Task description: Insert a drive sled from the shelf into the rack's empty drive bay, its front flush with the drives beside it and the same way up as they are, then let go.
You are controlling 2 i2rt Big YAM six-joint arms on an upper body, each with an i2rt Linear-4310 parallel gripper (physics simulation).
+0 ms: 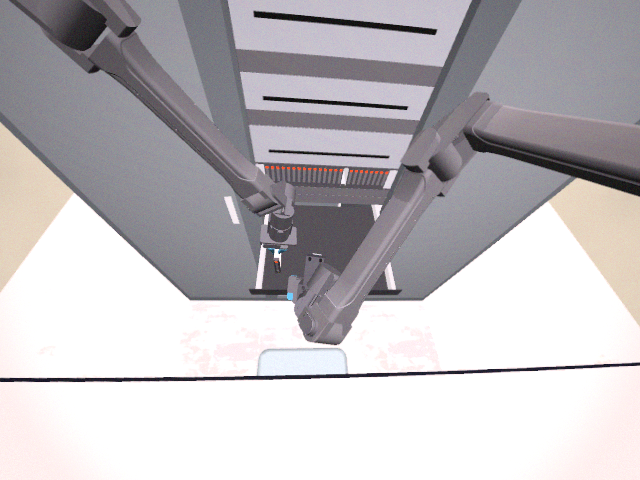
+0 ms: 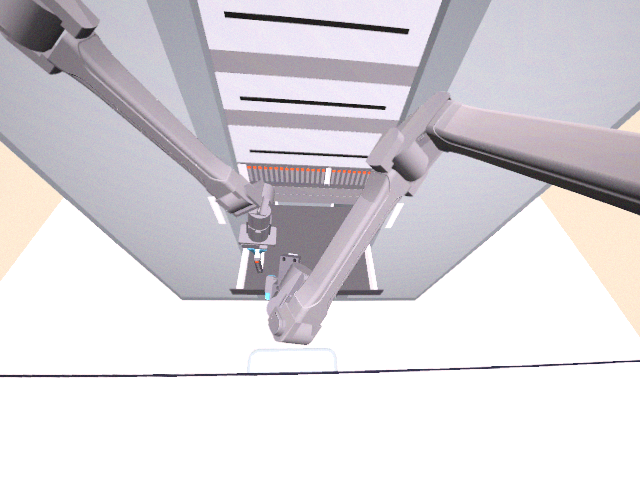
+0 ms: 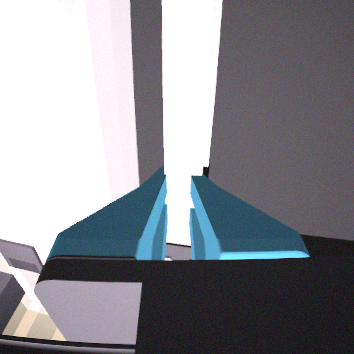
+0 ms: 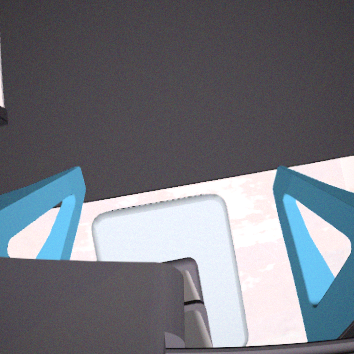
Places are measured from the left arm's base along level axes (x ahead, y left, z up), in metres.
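Pixels of known places: left gripper, fingertip midpoint: (image 1: 275, 253) (image 2: 257, 253) (image 3: 178, 176); right gripper, fingertip midpoint: (image 4: 178, 176).
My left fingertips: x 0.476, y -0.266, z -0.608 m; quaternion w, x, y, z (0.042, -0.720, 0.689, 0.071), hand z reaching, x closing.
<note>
Behind a point stands the place of what it marks.
My left gripper (image 1: 276, 251) {y -0.266, x 0.476, z -0.608 m} (image 2: 256, 251) {y -0.266, x 0.476, z -0.608 m} (image 3: 178, 176) {y -0.266, x 0.476, z -0.608 m} is shut on a drive sled (image 1: 277, 265) {y -0.274, x 0.436, z -0.617 m} (image 2: 259, 266) {y -0.276, x 0.436, z -0.623 m}. The narrow sled has a pale part at the fingers and a dark end with an orange mark; it hangs over the left side of the dark pull-out shelf (image 1: 336, 232) {y -0.481, x 0.615, z -0.681 m} (image 2: 312, 227) {y -0.449, x 0.638, z -0.681 m}. The row of drives (image 1: 305, 176) {y -0.356, x 0.730, z -0.511 m} (image 2: 286, 176) {y -0.350, x 0.730, z -0.511 m} with orange tops stands behind, apart from the sled. A pale vertical strip (image 1: 344, 176) {y -0.504, x 0.777, z -0.544 m} (image 2: 327, 176) {y -0.500, x 0.780, z -0.547 m} breaks the row; I cannot tell if it is the empty bay. My right gripper (image 4: 178, 176) {y -0.395, x 0.369, z -0.601 m} is open and empty, low near the shelf's front.
White rails (image 1: 389, 273) {y -0.645, x 0.428, z -0.650 m} (image 2: 371, 268) {y -0.646, x 0.447, z -0.649 m} run along the shelf, with a dark front lip (image 1: 382, 291) {y -0.611, x 0.366, z -0.654 m} (image 2: 364, 292) {y -0.615, x 0.366, z -0.663 m}. Grey rack side walls (image 1: 170, 217) {y 0.186, x 0.710, z -0.737 m} (image 2: 155, 217) {y 0.188, x 0.711, z -0.737 m} stand on both sides. The right forearm (image 1: 382, 248) {y -0.486, x 0.298, z -0.284 m} (image 2: 346, 242) {y -0.483, x 0.308, z -0.281 m} crosses the shelf's right part. A pale rounded panel (image 1: 302, 361) {y -0.370, x 0.262, z -1.472 m} (image 4: 150, 230) {y -0.334, x 0.242, z -1.471 m} lies in front.
</note>
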